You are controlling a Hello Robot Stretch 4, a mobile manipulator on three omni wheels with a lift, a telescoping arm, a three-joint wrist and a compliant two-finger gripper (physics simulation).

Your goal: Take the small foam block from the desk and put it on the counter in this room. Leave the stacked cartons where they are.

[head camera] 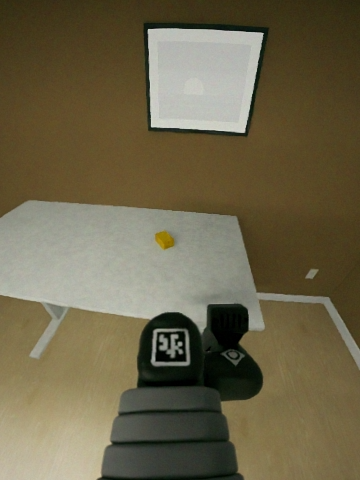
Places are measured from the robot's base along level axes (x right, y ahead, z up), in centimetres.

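Pixels of known places: hand, tool point: (203, 318).
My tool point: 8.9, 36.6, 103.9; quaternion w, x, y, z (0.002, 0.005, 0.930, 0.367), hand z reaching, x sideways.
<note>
Ahead of a thing's pixels: the offset from my tool point to its top centre, as dx, dy, dz. Level surfaces: height alone.
A small yellow foam block @[-12.9, +48.3, -7.1] (164, 240) lies on the white-grey desk @[dz -11.6] (90, 245), right of the middle of its top and toward the wall side. The arm (170, 430) reaches forward from the bottom of the view. The dark wrist (227, 367) at its end is at the near right edge of the desk, nearer to me than the block and apart from it in the view. The fingers of my gripper are hidden by the wrist, so their opening does not show. The counter and the stacked cartons do not show.
A brown wall (100, 165) stands behind the desk, with a framed picture (200, 80) on it. A desk leg (47, 335) shows below the left part of the desk. A white baseboard (292, 298) and a wall plate @[+114.6, +75.9, -60.9] (312, 274) are at the right.
</note>
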